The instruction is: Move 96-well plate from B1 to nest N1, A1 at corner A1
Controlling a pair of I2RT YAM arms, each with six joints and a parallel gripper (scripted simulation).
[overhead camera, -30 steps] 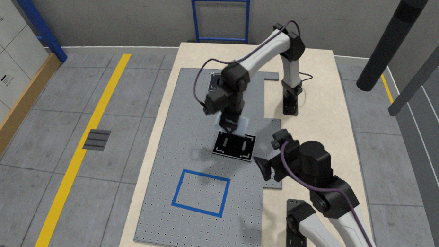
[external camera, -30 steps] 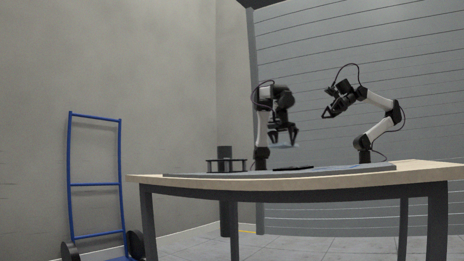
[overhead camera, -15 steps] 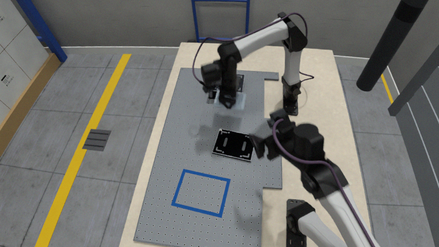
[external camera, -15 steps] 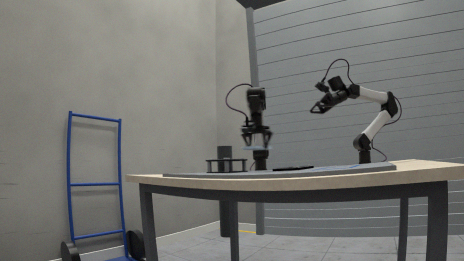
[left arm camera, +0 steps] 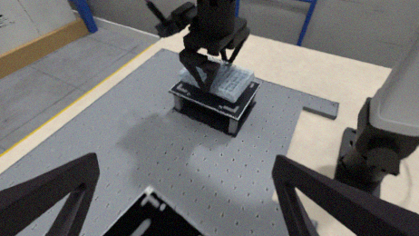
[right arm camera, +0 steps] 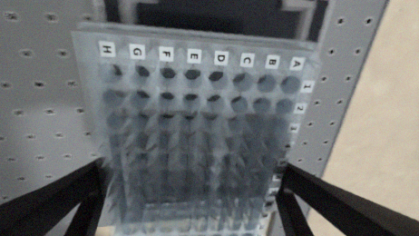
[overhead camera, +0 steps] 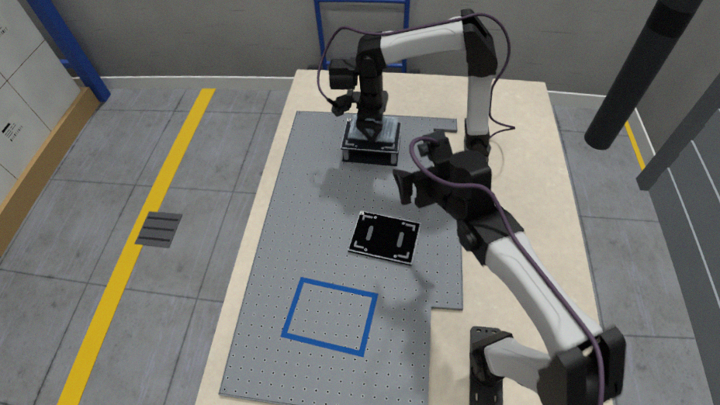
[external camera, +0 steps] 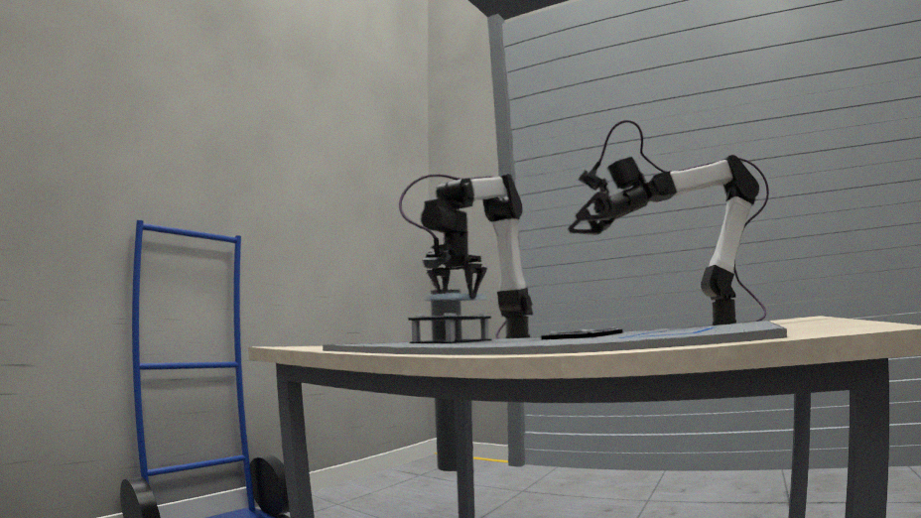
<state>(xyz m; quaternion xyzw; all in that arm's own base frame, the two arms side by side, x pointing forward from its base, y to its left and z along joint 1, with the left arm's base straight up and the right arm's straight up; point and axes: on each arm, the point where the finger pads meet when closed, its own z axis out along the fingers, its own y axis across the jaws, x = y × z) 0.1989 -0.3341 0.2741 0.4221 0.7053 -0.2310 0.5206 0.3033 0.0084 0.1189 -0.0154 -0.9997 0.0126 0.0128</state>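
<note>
Now: the raised nest N1 1 cm ahead of my right hand, 1 cm to the right of it and 5 cm below it. Also, from my right hand: clear 96-well plate: right at my right hand; low black nest: 6 cm behind, 29 cm to the left, 10 cm below.
</note>
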